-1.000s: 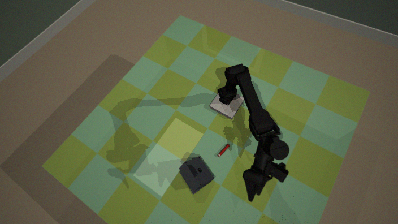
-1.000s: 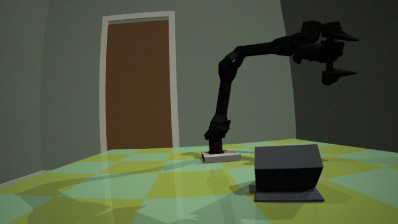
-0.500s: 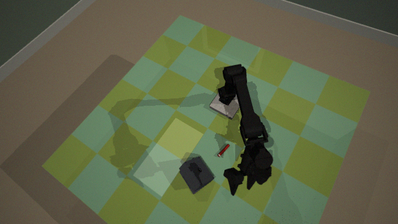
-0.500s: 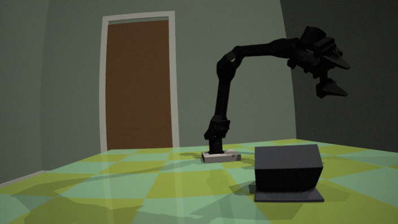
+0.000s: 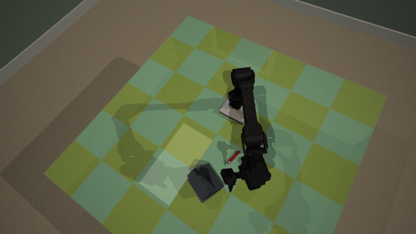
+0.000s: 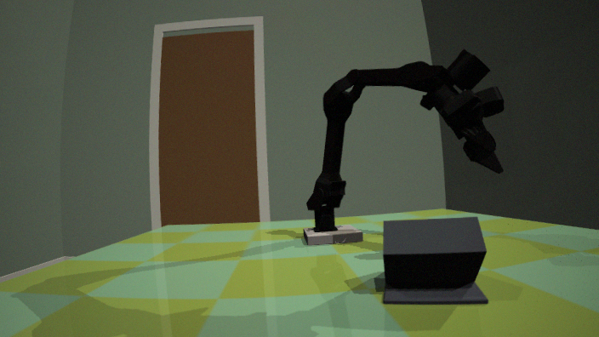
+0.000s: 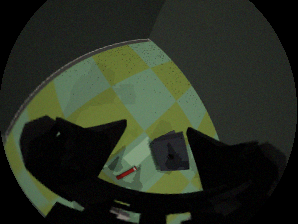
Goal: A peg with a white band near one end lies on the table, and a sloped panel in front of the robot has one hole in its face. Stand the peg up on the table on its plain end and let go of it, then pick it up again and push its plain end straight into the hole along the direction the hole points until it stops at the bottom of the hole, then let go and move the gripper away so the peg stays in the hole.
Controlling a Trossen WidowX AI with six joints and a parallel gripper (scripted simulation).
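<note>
My gripper tip is 120 mm past the red peg, 120 mm to the left of it and 170 mm above it. From my gripper tip the other things lie so: dark sloped panel 40 mm ahead, 160 mm to the right, 130 mm below.
</note>
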